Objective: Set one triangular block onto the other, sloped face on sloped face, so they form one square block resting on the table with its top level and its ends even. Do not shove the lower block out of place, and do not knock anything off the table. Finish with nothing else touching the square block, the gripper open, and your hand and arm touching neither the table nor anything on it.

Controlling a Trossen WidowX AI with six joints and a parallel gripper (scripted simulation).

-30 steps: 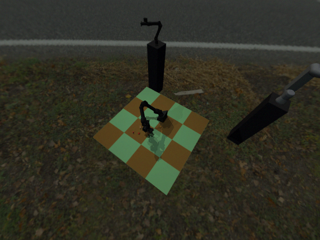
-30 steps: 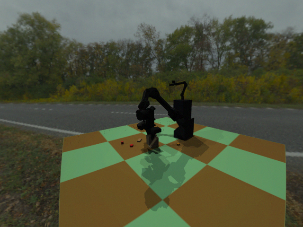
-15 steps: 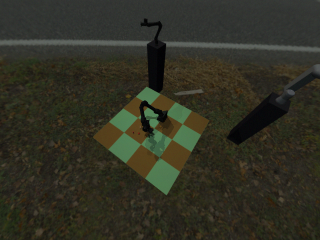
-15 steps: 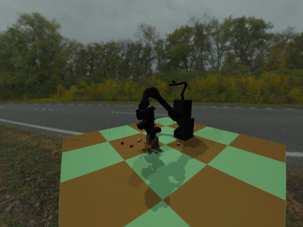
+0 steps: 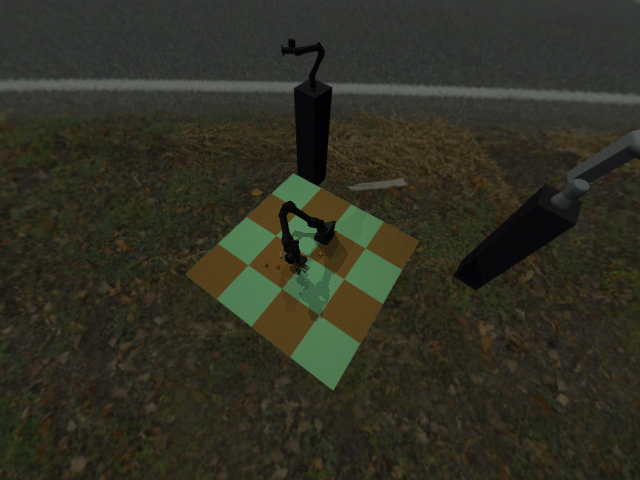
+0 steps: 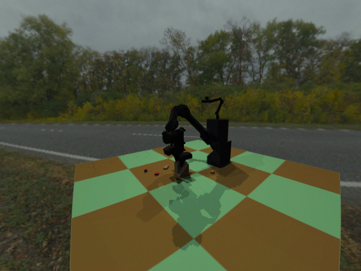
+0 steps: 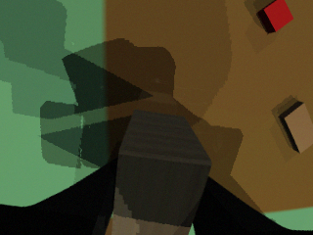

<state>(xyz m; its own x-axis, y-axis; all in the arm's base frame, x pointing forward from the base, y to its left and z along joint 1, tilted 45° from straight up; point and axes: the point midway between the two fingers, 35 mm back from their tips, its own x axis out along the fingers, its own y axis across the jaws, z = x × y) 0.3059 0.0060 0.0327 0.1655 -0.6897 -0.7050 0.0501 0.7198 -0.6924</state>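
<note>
Right now the small brown piece is 14 cm to the right of my gripper tip, 5 cm below it and 2 cm ahead of it. Round my gripper tip: small orange piece: 18 cm behind, 9 cm to the left, 5 cm below; wooden block: 1 cm ahead, 1 cm above.
</note>
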